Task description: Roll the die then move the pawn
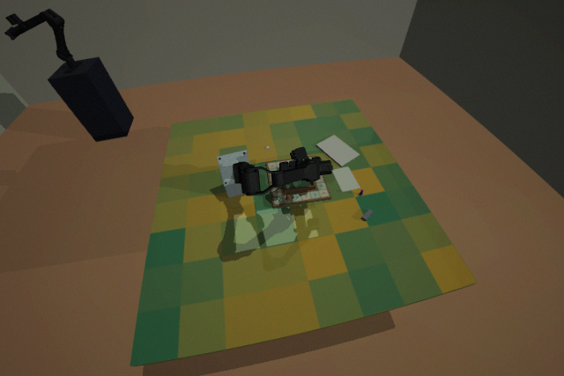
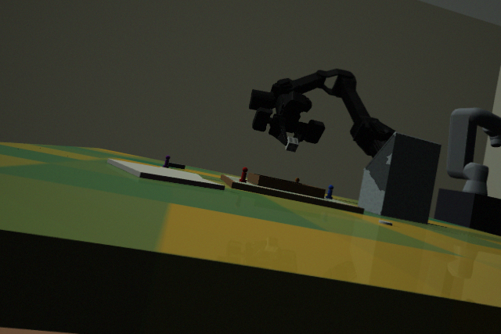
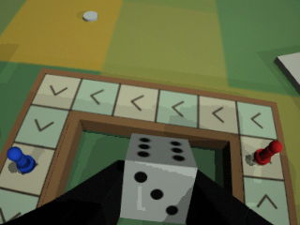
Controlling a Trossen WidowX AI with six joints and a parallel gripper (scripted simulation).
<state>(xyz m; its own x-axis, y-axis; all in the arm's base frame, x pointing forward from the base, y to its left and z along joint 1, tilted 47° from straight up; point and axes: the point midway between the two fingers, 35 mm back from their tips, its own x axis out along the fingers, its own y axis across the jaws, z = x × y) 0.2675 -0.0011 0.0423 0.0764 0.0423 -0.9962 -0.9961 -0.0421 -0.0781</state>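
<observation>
Now: gripper tip right at the white die. Also, from my gripper tip: blue pawn (11 cm behind, 3 cm to the left, 9 cm below); orange pawn (7 cm behind, 11 cm to the right, 9 cm below); red pawn (12 cm ahead, 6 cm to the left, 9 cm below).
</observation>
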